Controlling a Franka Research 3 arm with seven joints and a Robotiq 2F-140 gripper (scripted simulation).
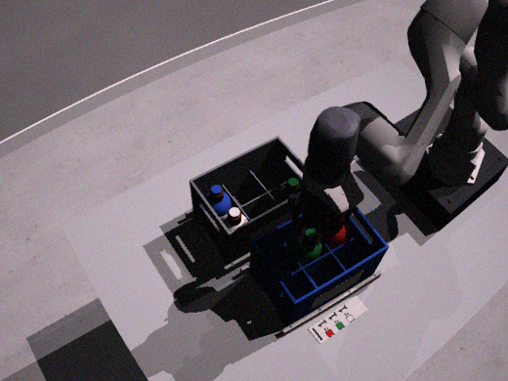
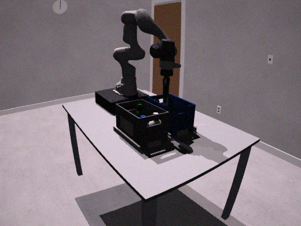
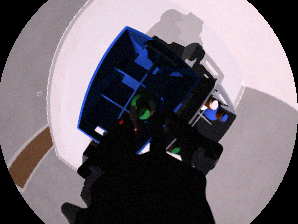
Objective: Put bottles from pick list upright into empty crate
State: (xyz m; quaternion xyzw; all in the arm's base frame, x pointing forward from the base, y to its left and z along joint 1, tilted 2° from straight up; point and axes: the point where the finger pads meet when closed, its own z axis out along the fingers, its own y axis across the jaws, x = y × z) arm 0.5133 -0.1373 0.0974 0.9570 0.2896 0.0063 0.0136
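Right now my hand is 90 mm above the blue crate, 40 mm to the right of it and 10 mm short of it. The rest, counted from my hand: black crate: 190 mm to the right, 90 mm below, 10 mm behind; white-labelled bottle: 170 mm to the right, 90 mm below, 80 mm ahead; red-label bottle: 90 mm below, 90 mm behind, 20 mm to the left.
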